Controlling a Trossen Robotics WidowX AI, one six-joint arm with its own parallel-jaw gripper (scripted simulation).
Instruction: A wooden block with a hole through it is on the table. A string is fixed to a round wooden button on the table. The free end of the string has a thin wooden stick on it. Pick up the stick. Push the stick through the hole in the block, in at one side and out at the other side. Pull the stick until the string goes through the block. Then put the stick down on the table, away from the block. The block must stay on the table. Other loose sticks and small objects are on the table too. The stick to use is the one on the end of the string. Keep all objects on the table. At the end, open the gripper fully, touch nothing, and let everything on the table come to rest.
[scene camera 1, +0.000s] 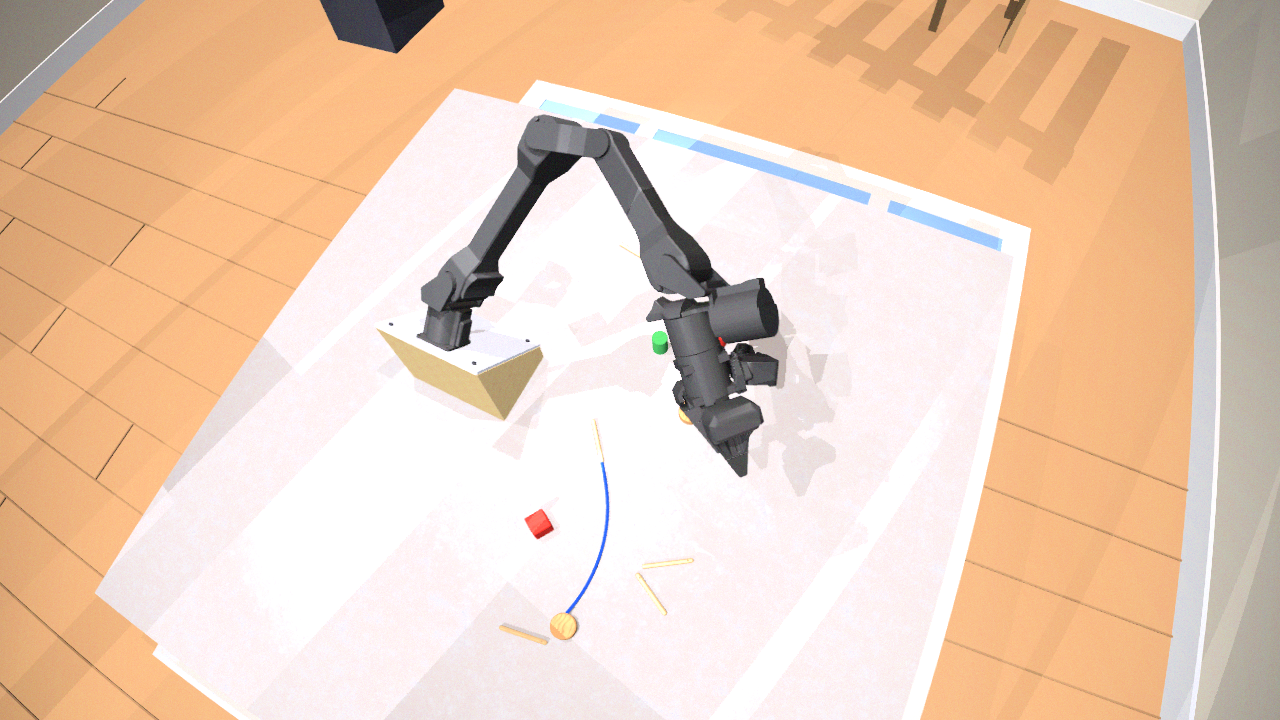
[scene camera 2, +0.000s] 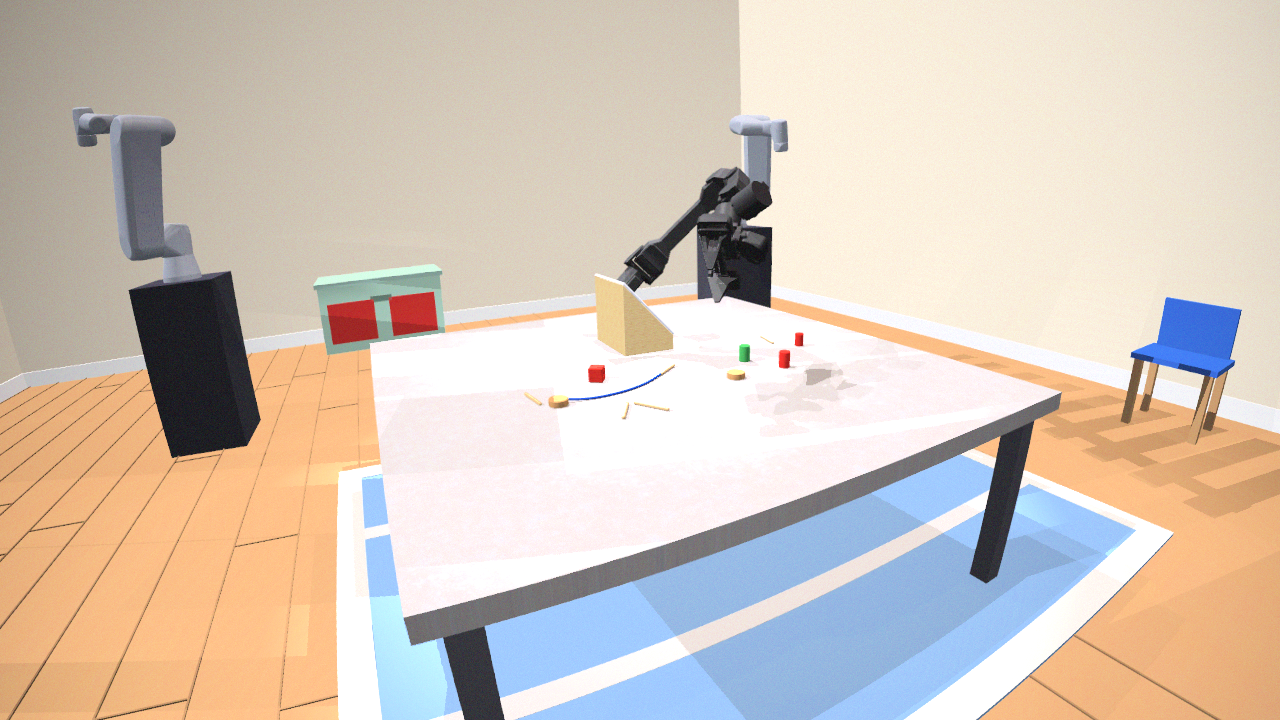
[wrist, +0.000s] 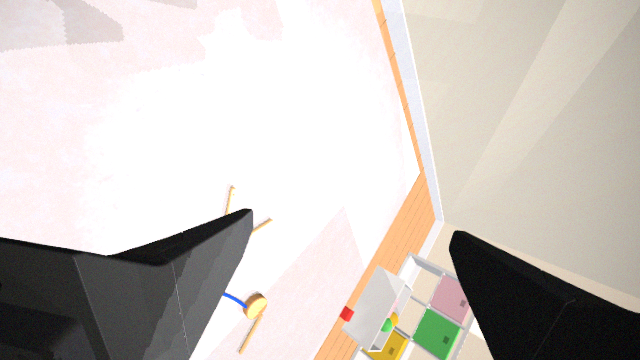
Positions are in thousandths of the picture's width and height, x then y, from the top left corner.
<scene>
gripper: scene camera 1 571, 644; scene camera 2 557, 398; wrist 549, 638
</scene>
